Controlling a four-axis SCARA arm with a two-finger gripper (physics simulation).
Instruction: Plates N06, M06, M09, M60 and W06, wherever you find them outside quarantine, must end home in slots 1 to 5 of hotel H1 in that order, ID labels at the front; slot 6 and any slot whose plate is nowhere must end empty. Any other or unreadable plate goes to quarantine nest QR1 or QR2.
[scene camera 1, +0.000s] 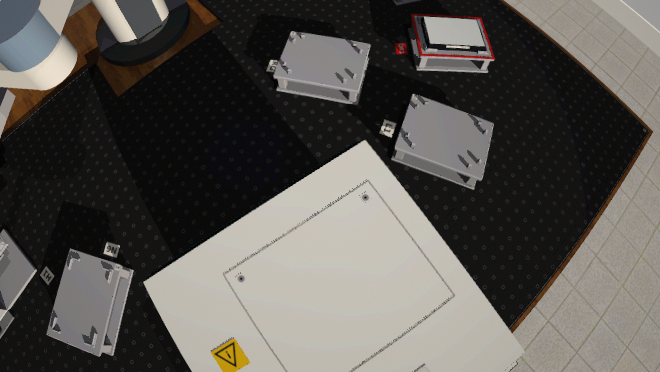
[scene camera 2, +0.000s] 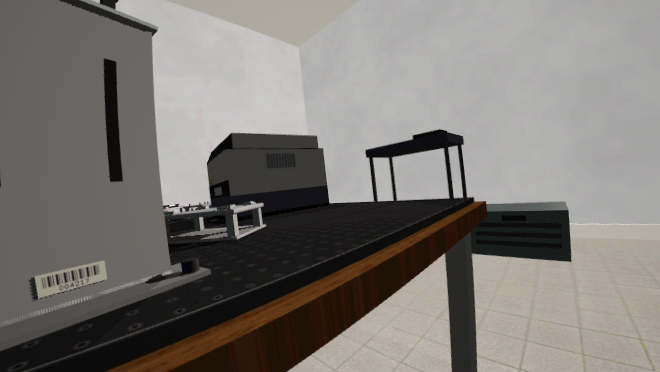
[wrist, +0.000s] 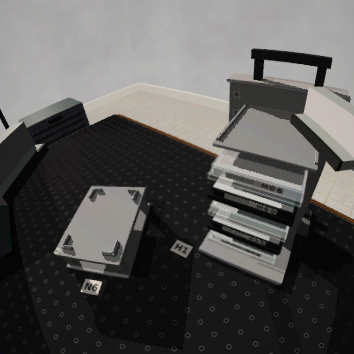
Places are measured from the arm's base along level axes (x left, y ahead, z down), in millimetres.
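Where they show: gripper, fingertip midpoint: (wrist: 162, 114); arm's base, link origin: (scene camera 1: 144, 27).
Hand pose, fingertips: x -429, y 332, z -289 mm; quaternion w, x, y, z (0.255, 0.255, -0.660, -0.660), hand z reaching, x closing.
Each offset is from my fingertips to the top centre of the thing. "spot": to the spot under its first point.
Hotel H1 @(spot: dz +62, dx -130, dy -2 mm) (wrist: 265, 127), a grey rack, holds several stacked clear and black plates. One clear plate @(dz +74, dx -124, dy -12 mm) (wrist: 272, 187) is labelled M06; I cannot read the labels below it. The H1 tag @(dz +276, dx -51, dy +72 mm) (wrist: 181, 248) lies in front. In scene camera 1, part of a grey structure @(spot: dz +268, dx -113, dy +19 mm) (scene camera 1: 15, 272) shows at the left edge. Nest N6 @(dz +220, dx +20, dy +190 mm) (wrist: 105, 220) (scene camera 1: 87, 300) bears no plate. Nest QR1 @(dz +220, dx +895, dy +235 mm) (scene camera 1: 450, 56), red-rimmed, holds a plate with a pale top @(dz +212, dx +895, dy +235 mm) (scene camera 1: 454, 31); its ID is unreadable. My gripper (wrist: 162, 114) is open and empty, its fingers at the wrist view's side edges, above and before N6 and H1.
Nests RG @(dz +216, dx +642, dy +113 mm) (scene camera 1: 325, 60) and L1 @(dz +216, dx +698, dy +382 mm) (scene camera 1: 445, 137) bear no plates. A large white housing @(dz +24, dx +331, dy +490 mm) (scene camera 1: 340, 260) fills the lower middle of scene camera 1. The arm (scene camera 1: 35, 45) shows upper left. Scene camera 2 shows a grey barcoded panel @(spot: dz +159, dx -216, dy +12 mm) (scene camera 2: 60, 150) and a dark instrument @(spot: dz +145, dx +189, dy +430 mm) (scene camera 2: 270, 172).
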